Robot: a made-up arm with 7 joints.
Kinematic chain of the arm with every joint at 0, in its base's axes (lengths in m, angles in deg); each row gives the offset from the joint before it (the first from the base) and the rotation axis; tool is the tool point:
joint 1: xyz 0 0 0.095 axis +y
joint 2: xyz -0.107 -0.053 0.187 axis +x
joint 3: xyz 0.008 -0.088 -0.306 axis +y
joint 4: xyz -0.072 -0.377 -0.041 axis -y
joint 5: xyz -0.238 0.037 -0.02 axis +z
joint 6: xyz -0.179 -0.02 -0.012 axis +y
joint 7: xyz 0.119 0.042 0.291 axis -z
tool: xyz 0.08 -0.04 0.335
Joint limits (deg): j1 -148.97..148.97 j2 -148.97..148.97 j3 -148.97..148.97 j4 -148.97..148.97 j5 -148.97..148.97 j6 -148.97..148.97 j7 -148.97..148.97
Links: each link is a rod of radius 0.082 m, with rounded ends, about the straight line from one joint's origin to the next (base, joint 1, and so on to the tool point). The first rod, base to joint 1, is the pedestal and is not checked.
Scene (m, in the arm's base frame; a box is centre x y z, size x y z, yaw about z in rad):
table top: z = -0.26
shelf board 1: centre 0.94 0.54 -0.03 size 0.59 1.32 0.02 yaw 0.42
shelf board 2: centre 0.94 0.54 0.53 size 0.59 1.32 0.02 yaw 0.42
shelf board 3: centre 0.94 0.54 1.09 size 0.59 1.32 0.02 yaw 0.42
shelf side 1: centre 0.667 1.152 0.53 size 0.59 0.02 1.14 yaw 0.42
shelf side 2: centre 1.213 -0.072 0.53 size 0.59 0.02 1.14 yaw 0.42
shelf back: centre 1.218 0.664 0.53 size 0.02 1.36 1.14 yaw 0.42
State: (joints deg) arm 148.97 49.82 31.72 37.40 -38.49 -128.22 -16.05
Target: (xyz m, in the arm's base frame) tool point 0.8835 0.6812 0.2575
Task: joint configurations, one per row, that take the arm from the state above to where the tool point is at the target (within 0.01 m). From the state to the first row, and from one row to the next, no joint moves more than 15 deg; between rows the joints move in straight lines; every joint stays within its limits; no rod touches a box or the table.
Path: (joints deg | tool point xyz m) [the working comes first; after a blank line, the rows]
Joints at the target: 148.97 83.86 26.50 41.30 -51.04 -125.24 -17.77
Straight joint move there: touches shelf board 2.

1: 147.25 35.76 34.13 36.49 -48.26 -128.86 -16.91 | 0.6792 0.4329 0.7640
2: 145.54 21.70 36.55 35.57 -58.03 -129.49 -17.77 | 0.5566 0.3844 0.7634
3: 143.82 7.65 38.96 34.66 -67.80 -130.13 -18.63 | 0.4128 0.3231 0.7639
4: 138.09 20.60 37.00 35.52 -75.56 -122.75 -19.64 | 0.3702 0.4593 0.6065
5: 132.35 33.55 35.05 36.38 -83.33 -115.38 -20.65 | 0.3822 0.5127 0.4245
6: 126.62 46.50 33.09 37.24 -91.09 -108.00 -21.66 | 0.4299 0.4786 0.2575
7: 134.07 58.95 30.89 38.59 -77.74 -113.75 -20.36 | 0.6038 0.5354 0.3025
8: 141.52 71.40 28.70 39.94 -64.39 -119.49 -19.06 | 0.7590 0.5972 0.3058
9: 148.97 83.86 26.50 41.30 -51.04 -125.24 -17.77 | 0.8835 0.6812 0.2574

